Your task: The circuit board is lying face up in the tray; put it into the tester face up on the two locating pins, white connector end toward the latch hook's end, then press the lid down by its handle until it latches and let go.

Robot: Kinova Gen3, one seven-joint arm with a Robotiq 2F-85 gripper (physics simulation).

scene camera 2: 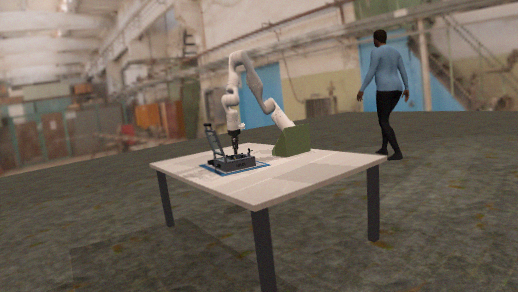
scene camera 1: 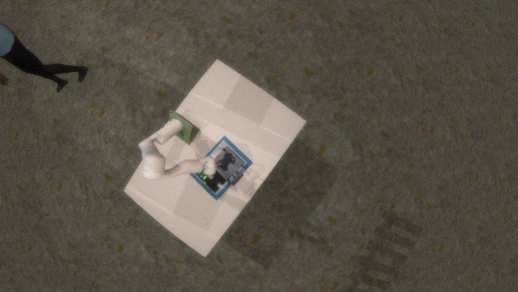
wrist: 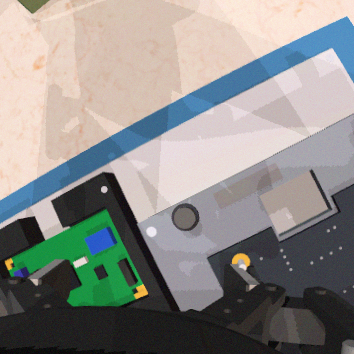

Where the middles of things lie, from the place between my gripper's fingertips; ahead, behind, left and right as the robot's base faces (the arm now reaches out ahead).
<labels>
My gripper is now 7 cm to the left of the green circuit board (wrist: 101, 272), 5 cm above it and 2 cm past it.
</labels>
